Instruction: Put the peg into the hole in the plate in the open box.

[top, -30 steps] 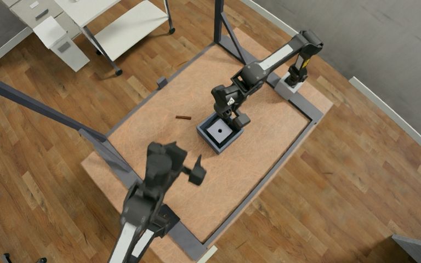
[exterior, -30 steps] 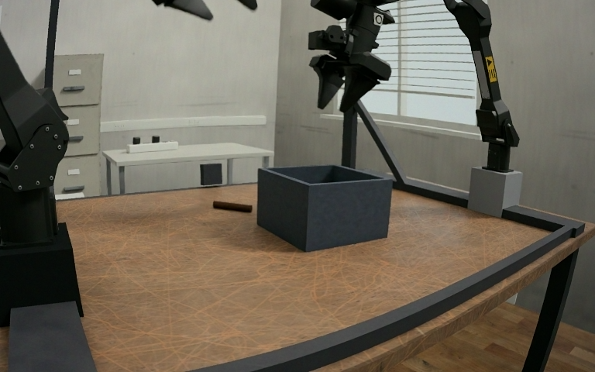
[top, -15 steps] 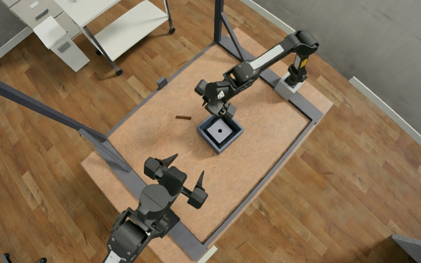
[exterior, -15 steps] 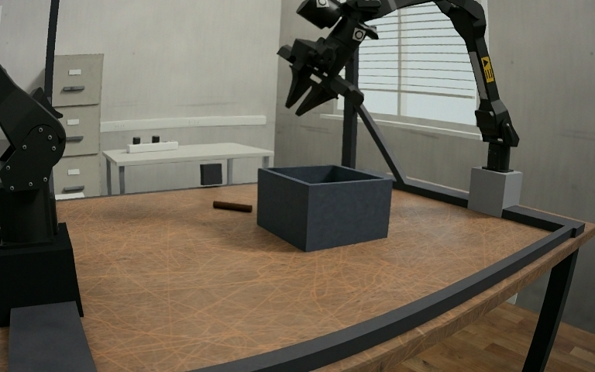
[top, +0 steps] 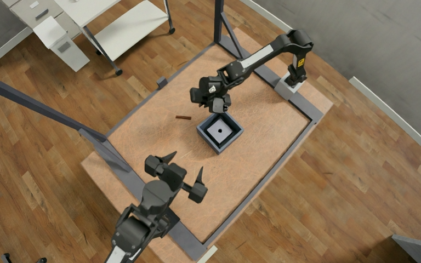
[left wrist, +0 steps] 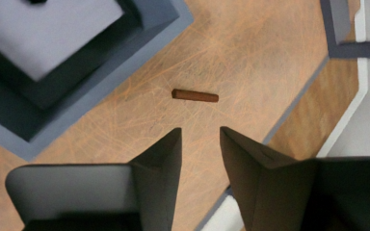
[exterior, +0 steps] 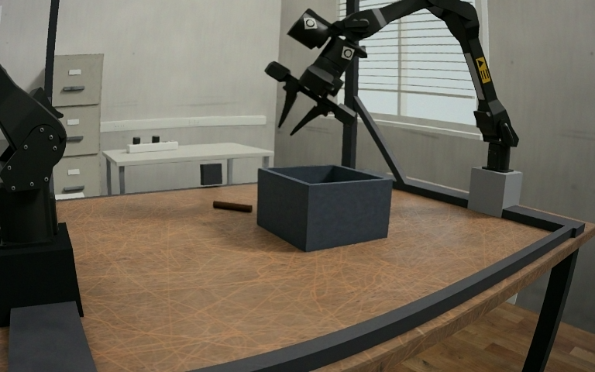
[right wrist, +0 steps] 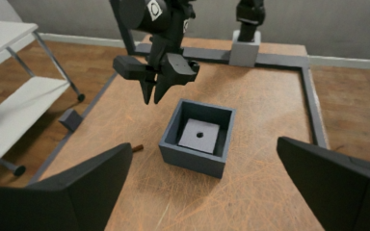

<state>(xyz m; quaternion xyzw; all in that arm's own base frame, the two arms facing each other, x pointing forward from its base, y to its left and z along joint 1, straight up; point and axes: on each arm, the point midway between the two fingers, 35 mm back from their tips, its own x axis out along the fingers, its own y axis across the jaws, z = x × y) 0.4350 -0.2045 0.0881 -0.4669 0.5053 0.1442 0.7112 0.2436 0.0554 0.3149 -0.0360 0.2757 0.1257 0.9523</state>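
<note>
My left gripper is now 18 cm above the brown peg, 8 cm to the left of it and 8 cm past it. The rest, counted from my left hand: dark box 16 cm below, 11 cm ahead, 2 cm to the right; dark frame rail 43 cm ahead, 17 cm below, 4 cm to the right; pale plate 14 cm below, 11 cm ahead, 2 cm to the right.
</note>
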